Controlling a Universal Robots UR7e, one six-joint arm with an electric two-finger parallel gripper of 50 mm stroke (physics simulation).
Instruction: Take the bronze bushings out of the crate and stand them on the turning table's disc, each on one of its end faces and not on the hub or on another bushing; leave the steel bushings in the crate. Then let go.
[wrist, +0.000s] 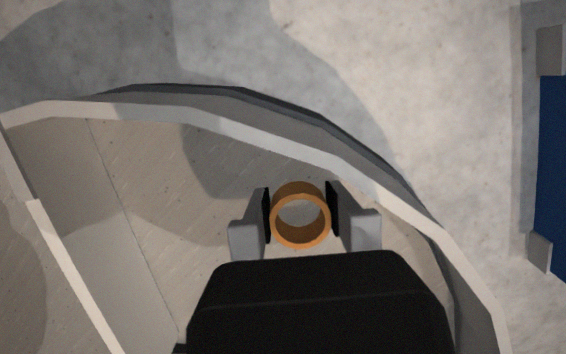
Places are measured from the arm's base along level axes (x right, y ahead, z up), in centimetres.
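Pixels of known places: gripper, fingertip midpoint: (297, 198).
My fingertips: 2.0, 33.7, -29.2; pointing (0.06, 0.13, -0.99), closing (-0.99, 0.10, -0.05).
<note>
Behind a point stands the place of what it marks, as x, y, z.
A bronze bushing (300, 240) @[2.1, 35.1, -26.9] is held between the two fingertips of my gripper (297, 198) @[2.0, 33.7, -29.2]. Its open end faces the camera and its bore shows as a round hole. My gripper is shut on it, with one dark pad at each side. The bushing is over the pale disc (155, 185) @[9.9, 31.2, -28.5] of the turning table, inside the curved rim and close to it. Whether its lower end touches the disc cannot be told from this view. The hub and the steel bushings do not show. Part of the blue crate (554, 165) @[-16.3, 35.7, -32.3] shows at the right edge; its inside is out of view.
The raised curved rim (295, 149) @[1.4, 29.4, -23.8] runs from the upper left to the lower right, just beyond the fingers. A straight upright divider wall (117, 235) @[12.3, 33.3, -27.0] stands on the disc at the left. Grey corner brackets (549, 51) @[-15.4, 27.9, -32.7] hold the crate on the grey surface beyond the rim.
</note>
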